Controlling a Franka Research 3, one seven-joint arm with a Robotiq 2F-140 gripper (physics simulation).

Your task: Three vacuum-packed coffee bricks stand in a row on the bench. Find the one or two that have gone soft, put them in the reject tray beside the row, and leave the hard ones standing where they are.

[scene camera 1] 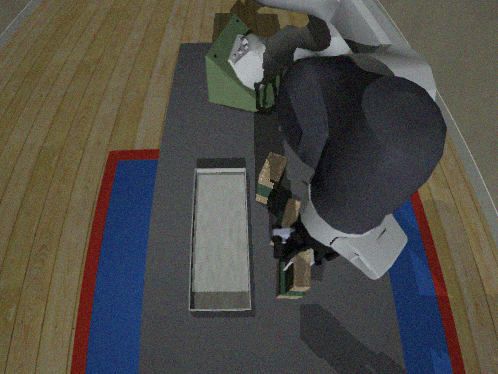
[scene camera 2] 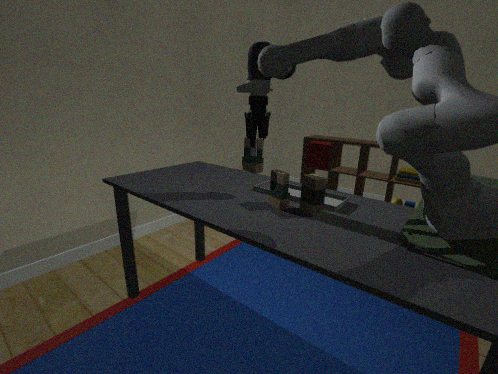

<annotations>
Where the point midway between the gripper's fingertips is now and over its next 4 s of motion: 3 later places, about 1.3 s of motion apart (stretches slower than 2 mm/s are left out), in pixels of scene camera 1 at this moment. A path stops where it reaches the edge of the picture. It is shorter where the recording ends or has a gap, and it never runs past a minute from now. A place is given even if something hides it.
The gripper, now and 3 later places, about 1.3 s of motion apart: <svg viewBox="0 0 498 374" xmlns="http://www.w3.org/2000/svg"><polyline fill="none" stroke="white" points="294,263 241,236 223,243 225,245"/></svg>
</annotations>
